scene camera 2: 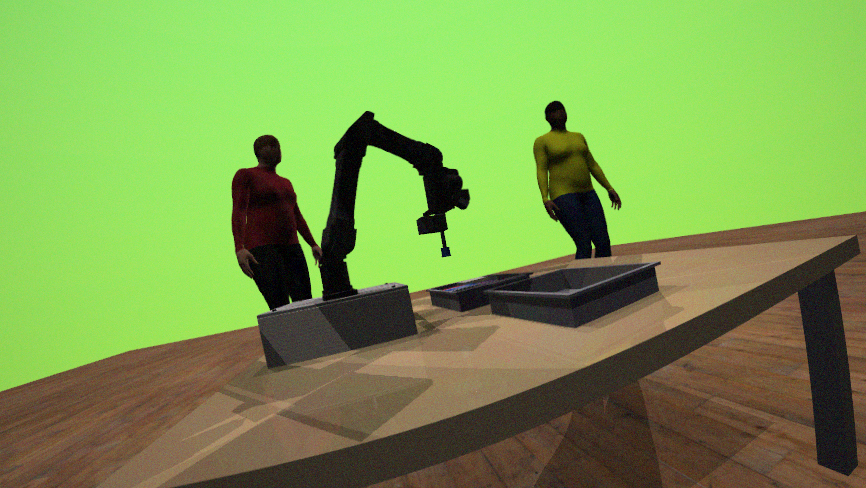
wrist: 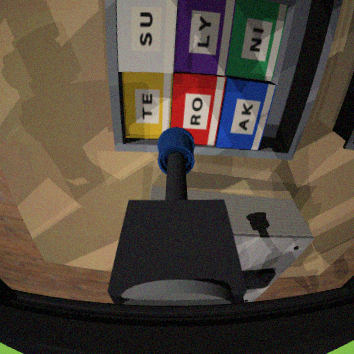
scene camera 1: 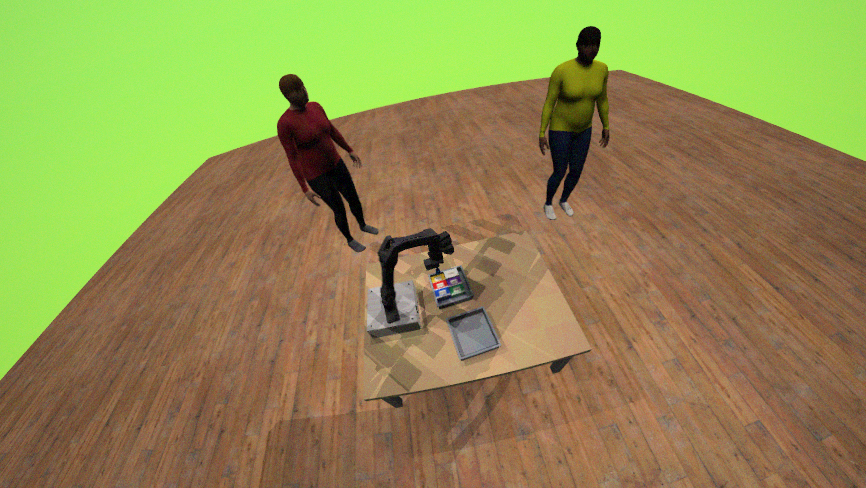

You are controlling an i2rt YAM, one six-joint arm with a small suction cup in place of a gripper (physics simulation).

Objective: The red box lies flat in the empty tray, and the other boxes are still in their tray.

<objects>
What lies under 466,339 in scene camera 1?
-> A tray.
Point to my suction cup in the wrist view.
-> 175,136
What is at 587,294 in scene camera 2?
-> A tray.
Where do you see a tray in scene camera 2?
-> At 461,301
</objects>
